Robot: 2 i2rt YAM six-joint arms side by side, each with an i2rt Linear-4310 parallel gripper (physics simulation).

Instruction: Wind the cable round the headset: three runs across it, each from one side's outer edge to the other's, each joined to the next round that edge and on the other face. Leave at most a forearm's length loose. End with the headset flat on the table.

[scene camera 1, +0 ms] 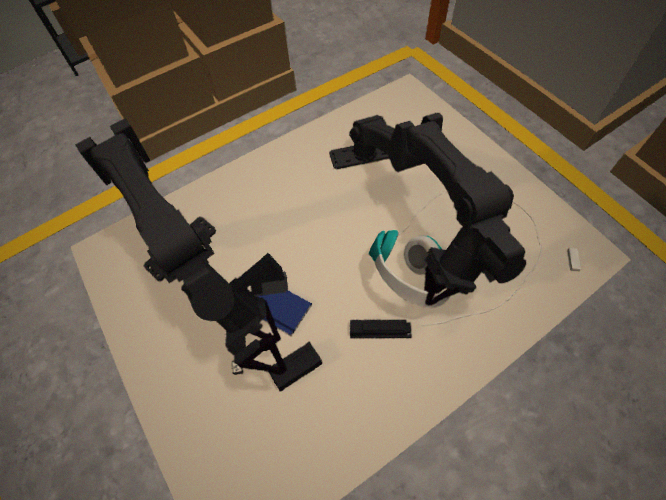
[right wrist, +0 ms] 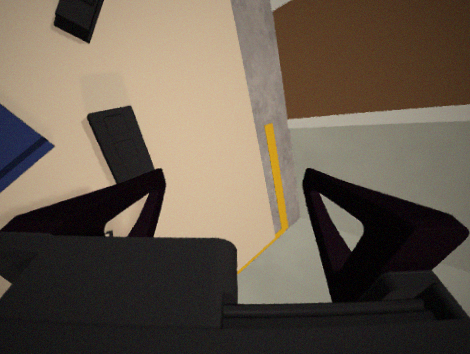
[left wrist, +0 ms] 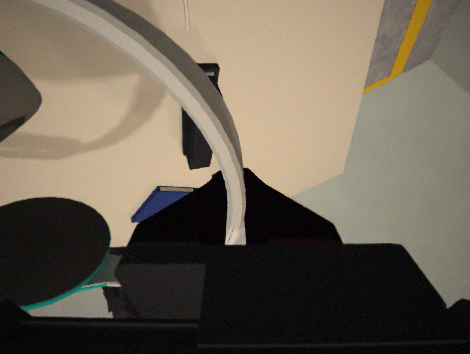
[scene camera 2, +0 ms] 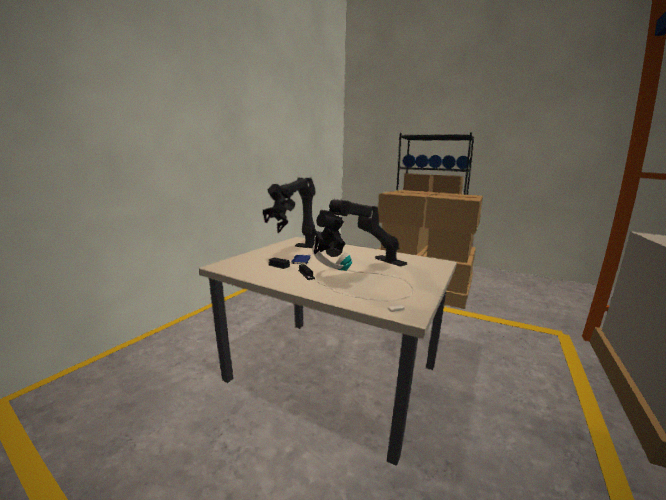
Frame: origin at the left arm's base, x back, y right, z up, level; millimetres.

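Seen in the pictures: left gripper, fingertip midpoint: (scene camera 1: 427, 302) (left wrist: 235, 176) (scene camera 2: 315, 253); right gripper, fingertip midpoint: (scene camera 1: 280, 355) (right wrist: 234, 176) (scene camera 2: 272, 227); left arm's base, link origin: (scene camera 1: 364, 154) (scene camera 2: 390, 261); right arm's base, link origin: (left wrist: 116, 250) (scene camera 2: 310, 246).
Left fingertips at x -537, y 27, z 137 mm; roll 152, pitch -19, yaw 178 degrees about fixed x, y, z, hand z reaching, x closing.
Offsets run from my left fingertips to a thing's top centre.
The headset (scene camera 1: 395, 284) (scene camera 2: 345, 262) (left wrist: 165, 72), with a white headband and teal-edged cups, is held tilted above the table. My left gripper (scene camera 1: 430, 296) (left wrist: 235, 176) is shut on its headband; in the left wrist view the band passes between the fingertips. The thin pale cable (scene camera 1: 539, 242) (scene camera 2: 412, 289) lies in a wide loop on the table, from near the headset round to near a black bar. I see no run of cable across the headset; its far face is hidden. My right gripper (scene camera 1: 279, 355) (scene camera 2: 271, 223) (right wrist: 234, 176) is open and empty, raised over the table.
The black bar {dx +8, dy +86, dz -97 mm} (scene camera 1: 380, 328) (left wrist: 200, 135) lies below the headset in scene camera 1. A black box {dx -28, dy +293, dz -102 mm} (scene camera 1: 299, 367) (right wrist: 122, 142) and a blue book {dx +127, dy +307, dz -125 mm} (scene camera 1: 287, 311) (right wrist: 20, 145) lie near the right gripper. A small white block {dx +56, dy -445, dz -125 mm} (scene camera 1: 574, 258) (scene camera 2: 396, 308) lies outside the cable loop.
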